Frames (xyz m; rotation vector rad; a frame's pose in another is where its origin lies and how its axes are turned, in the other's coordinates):
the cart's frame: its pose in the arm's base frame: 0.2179 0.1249 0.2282 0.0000 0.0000 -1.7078
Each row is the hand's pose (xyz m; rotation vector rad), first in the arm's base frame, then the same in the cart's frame.
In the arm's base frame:
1: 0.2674 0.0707 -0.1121 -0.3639 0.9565 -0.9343
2: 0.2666 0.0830 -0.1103 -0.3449 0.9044 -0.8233
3: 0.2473 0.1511 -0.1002 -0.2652 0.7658 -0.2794
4: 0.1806 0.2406 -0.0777 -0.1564 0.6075 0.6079
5: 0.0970 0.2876 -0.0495 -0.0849 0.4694 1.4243
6: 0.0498 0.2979 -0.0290 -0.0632 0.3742 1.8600
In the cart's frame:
1: 0.0469 0.0564 -0.3403 -0.9389 0.3463 0.6302
2: 0.0349 0.0540 -0.3385 -0.9038 0.3325 0.7544
3: -0.0300 0.0255 -0.3284 -0.8117 0.3275 1.3292
4: -0.1095 -0.0528 -0.3059 -0.6955 0.3489 2.2451
5: -0.1447 -0.1420 -0.2777 0.5819 -0.3472 -3.0523
6: -0.1484 -0.1902 -0.2572 0.3837 -0.2350 -2.6647

